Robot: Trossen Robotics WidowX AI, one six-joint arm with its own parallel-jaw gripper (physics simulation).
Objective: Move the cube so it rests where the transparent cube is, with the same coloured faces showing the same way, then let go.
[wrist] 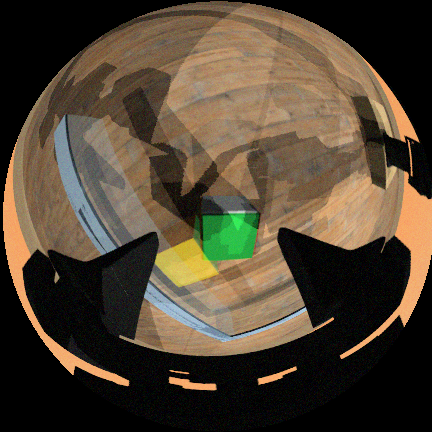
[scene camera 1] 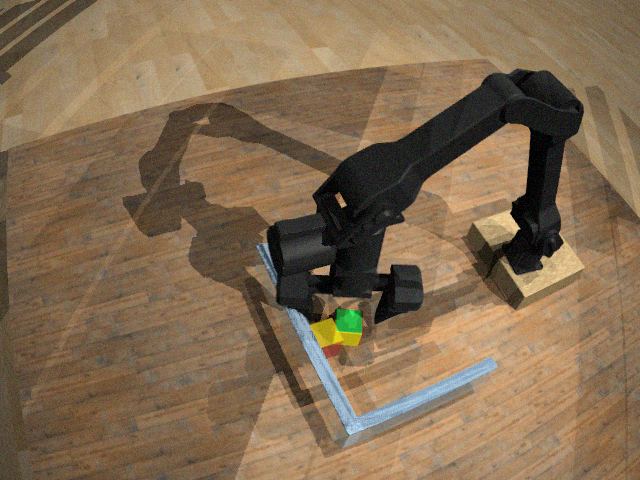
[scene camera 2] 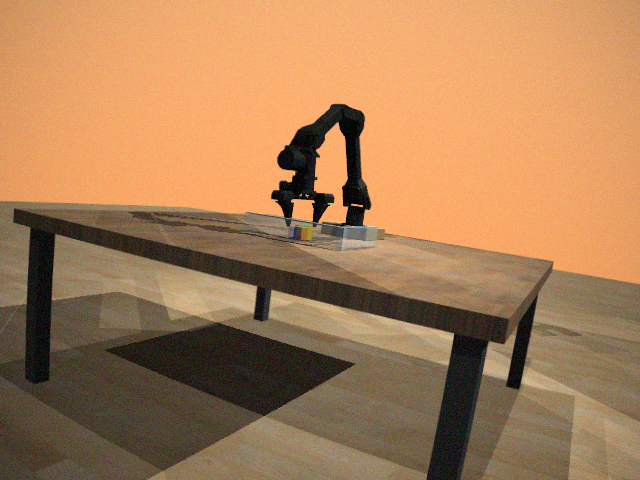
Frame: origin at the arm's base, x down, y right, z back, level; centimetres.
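Seen in the pictures: gripper, between the fingertips: (wrist: pixel 218 236) (scene camera 1: pixel 343 320); arm's base, origin of its link: (wrist: pixel 387 149) (scene camera 1: pixel 522 257) (scene camera 2: pixel 354 225).
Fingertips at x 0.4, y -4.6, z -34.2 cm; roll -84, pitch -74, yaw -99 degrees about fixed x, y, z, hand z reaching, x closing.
Observation:
Pixels of each thing's top centre, then the offset from my fingertips to it. Level surfaces: height alone.
- solid cube, centre of its top: (wrist: pixel 229 239) (scene camera 1: pixel 349 320) dx -0.3, dy -0.3, dz +0.7 cm
- transparent cube, centre of its top: (wrist: pixel 183 266) (scene camera 1: pixel 324 333) dx -0.3, dy -1.6, dz -3.3 cm
- wooden table, height of its surface: dx +3.7 cm
The solid cube (scene camera 1: pixel 348 321) (wrist: pixel 230 237) has a green top; a yellow side shows in scene camera 1 and a grey side in the wrist view. It stands turned against the transparent cube (scene camera 1: pixel 325 332) (wrist: pixel 186 264), which has a yellow top and a red side in scene camera 1. The two overlap in scene camera 1, close beside each other. In scene camera 2 they overlap behind the clear wall and are hard to tell apart. My gripper (scene camera 1: pixel 345 318) (scene camera 2: pixel 301 225) (wrist: pixel 218 236) is open and empty, pointing down above the solid cube, with its fingertips apart on either side.
A clear wall with a pale blue top edge (scene camera 1: pixel 321 363) (wrist: pixel 72 197) runs close beside the transparent cube. It meets a shorter wall (scene camera 1: pixel 429 394) at a corner. The arm's base stands on a pale wooden block (scene camera 1: pixel 557 274) on the wooden table (scene camera 1: pixel 129 335) (scene camera 2: pixel 423 279).

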